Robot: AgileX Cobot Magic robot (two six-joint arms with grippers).
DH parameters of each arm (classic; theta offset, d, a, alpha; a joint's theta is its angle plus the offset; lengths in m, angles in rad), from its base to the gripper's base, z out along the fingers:
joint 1: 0 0.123 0 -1.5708
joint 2: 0.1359 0 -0.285 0
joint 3: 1.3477 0 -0.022 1.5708
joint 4: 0 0.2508 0 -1.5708
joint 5: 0 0 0.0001 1.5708
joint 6: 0 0.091 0 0
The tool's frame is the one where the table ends.
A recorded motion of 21 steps. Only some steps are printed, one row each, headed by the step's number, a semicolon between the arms.
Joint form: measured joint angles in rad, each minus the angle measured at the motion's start. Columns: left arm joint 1, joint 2, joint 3, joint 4, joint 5, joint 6; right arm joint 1, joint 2, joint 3, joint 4, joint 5, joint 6.
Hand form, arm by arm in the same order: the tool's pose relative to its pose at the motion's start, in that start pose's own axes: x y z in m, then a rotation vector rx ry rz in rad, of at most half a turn. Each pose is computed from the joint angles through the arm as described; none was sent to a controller.
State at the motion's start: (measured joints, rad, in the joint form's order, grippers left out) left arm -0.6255 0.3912 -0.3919 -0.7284 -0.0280 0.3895; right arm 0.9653 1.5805 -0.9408 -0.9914 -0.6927 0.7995
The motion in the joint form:
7: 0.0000 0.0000 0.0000 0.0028 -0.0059 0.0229; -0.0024 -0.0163 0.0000 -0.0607 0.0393 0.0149
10: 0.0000 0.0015 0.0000 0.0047 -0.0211 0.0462; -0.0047 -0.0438 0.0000 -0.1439 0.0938 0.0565
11: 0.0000 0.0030 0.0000 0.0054 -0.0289 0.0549; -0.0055 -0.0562 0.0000 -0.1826 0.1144 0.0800
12: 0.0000 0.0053 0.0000 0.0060 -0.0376 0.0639; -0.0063 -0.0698 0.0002 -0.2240 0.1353 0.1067
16: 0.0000 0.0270 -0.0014 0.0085 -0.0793 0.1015; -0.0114 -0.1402 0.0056 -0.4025 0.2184 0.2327
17: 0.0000 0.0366 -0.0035 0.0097 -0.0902 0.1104; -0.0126 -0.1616 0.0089 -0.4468 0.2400 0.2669
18: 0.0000 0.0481 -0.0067 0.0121 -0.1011 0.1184; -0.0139 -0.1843 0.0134 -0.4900 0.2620 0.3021
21: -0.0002 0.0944 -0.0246 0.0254 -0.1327 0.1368; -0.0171 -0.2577 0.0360 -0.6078 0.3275 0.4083
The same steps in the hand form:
7: -0.0005 0.0002 0.0000 -0.0022 -0.0055 0.0257; -0.0003 0.0003 -0.0032 0.0060 0.0408 -0.0409
10: -0.0016 0.0008 0.0003 -0.0088 -0.0180 0.0509; -0.0026 0.0009 -0.0087 0.0200 0.0903 -0.0808
11: -0.0021 0.0011 0.0005 -0.0124 -0.0237 0.0604; -0.0038 0.0014 -0.0112 0.0250 0.1096 -0.0957
12: -0.0026 0.0014 0.0009 -0.0167 -0.0294 0.0701; -0.0053 0.0019 -0.0140 0.0310 0.1288 -0.1105
16: -0.0042 0.0034 0.0048 -0.0404 -0.0474 0.1111; -0.0147 0.0042 -0.0294 0.0709 0.1929 -0.1710
17: -0.0047 0.0039 0.0066 -0.0473 -0.0500 0.1216; -0.0177 0.0049 -0.0342 0.0862 0.2049 -0.1851
18: -0.0054 0.0043 0.0086 -0.0542 -0.0517 0.1326; -0.0207 0.0057 -0.0394 0.1039 0.2152 -0.1977
21: -0.0083 0.0049 0.0172 -0.0740 -0.0527 0.1663; -0.0289 0.0088 -0.0566 0.1656 0.2357 -0.2242

